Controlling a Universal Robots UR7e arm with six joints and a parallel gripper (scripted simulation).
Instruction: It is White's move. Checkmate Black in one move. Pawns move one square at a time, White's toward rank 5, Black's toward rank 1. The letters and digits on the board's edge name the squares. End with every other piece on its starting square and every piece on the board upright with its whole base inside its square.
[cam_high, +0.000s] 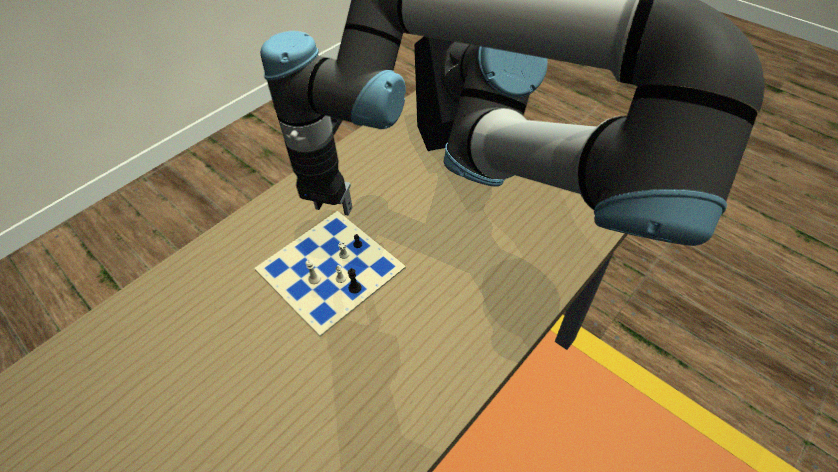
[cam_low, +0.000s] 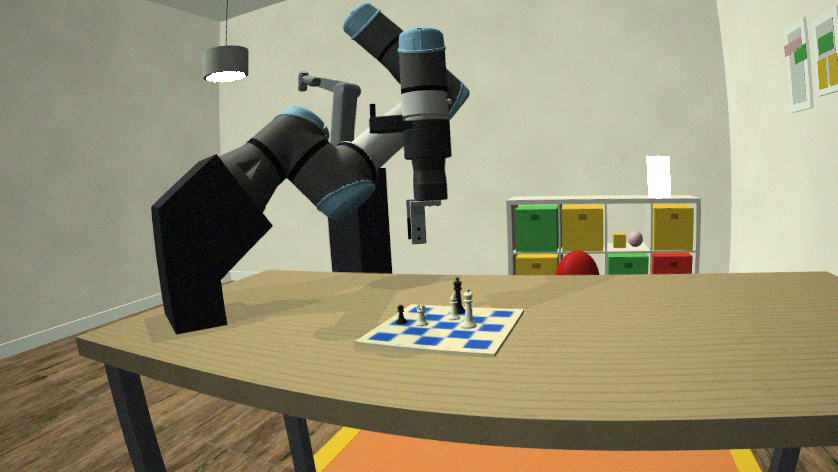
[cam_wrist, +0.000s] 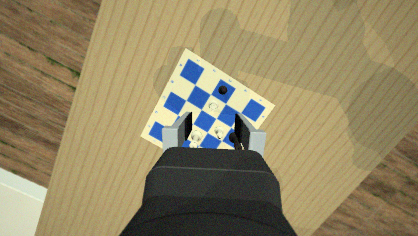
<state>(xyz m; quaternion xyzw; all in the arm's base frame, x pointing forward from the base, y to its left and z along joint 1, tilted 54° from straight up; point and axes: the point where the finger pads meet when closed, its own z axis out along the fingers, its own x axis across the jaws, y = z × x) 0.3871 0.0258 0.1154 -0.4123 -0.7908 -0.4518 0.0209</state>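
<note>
Right now my hand is 14 cm above the black pawn, 4 cm past it and 1 cm to the left of it. The rest, counted from my hand: blue-and-cream chessboard (16 cm below, 4 cm ahead, 1 cm to the left); black king (13 cm below, 9 cm to the left, 2 cm ahead); tall white piece (13 cm below, 8 cm ahead, 2 cm to the left).
</note>
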